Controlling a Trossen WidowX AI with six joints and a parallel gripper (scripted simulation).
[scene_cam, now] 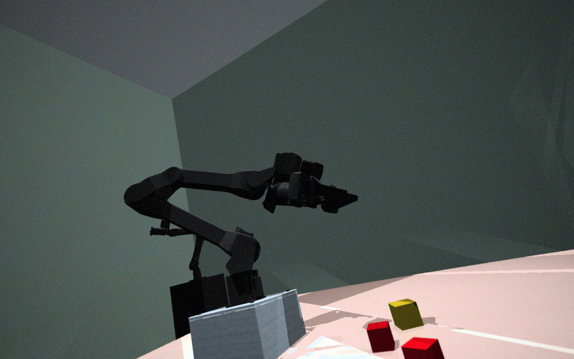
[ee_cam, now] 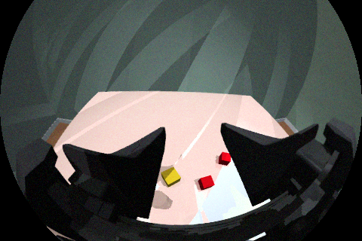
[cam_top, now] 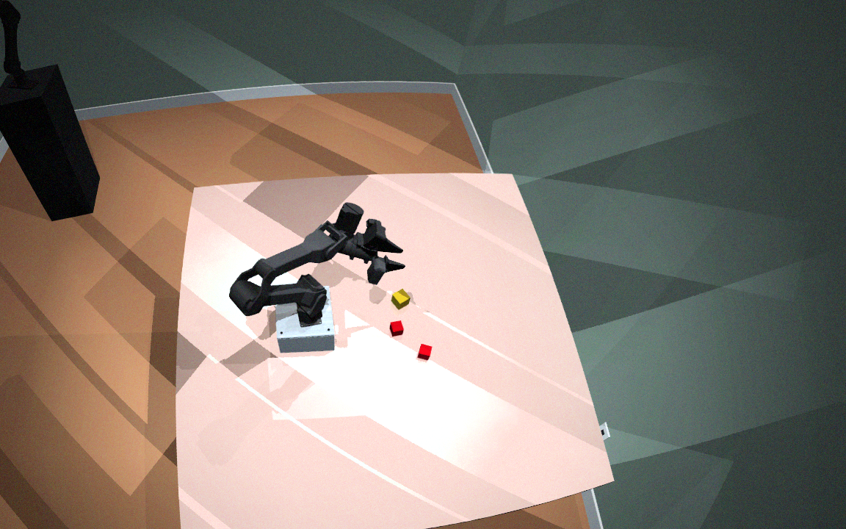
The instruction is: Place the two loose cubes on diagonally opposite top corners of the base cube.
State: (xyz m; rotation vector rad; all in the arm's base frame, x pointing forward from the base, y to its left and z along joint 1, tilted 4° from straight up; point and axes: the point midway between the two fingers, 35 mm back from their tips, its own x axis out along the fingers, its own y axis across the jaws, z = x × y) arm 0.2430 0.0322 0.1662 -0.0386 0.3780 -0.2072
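My gripper tip is 5 cm short of the red cube, 17 cm to the left of it and 24 cm above it. The rest, counted from my gripper tip: yellow cube (3 cm ahead, 1 cm to the left, 24 cm below).
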